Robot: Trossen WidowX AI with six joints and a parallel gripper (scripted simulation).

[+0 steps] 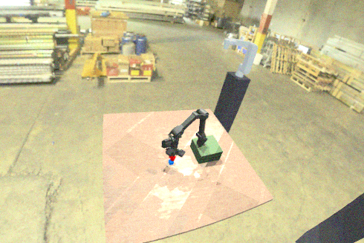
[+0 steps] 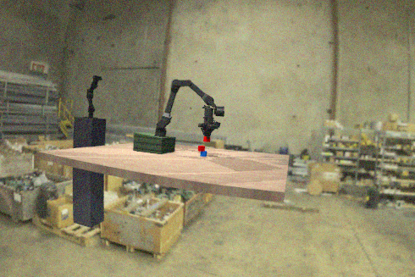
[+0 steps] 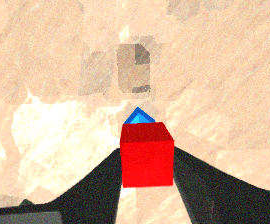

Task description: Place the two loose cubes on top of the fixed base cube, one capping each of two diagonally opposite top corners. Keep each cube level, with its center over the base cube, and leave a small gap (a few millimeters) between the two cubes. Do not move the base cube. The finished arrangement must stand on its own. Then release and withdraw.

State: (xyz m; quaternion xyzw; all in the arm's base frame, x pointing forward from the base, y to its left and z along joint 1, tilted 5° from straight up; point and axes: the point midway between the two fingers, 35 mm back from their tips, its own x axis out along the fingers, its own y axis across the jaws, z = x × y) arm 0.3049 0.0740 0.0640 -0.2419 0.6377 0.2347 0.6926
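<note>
Now: the blue base cube 100 mm below my gripper tip, 10 mm to the right of it and 10 mm behind it.
</note>
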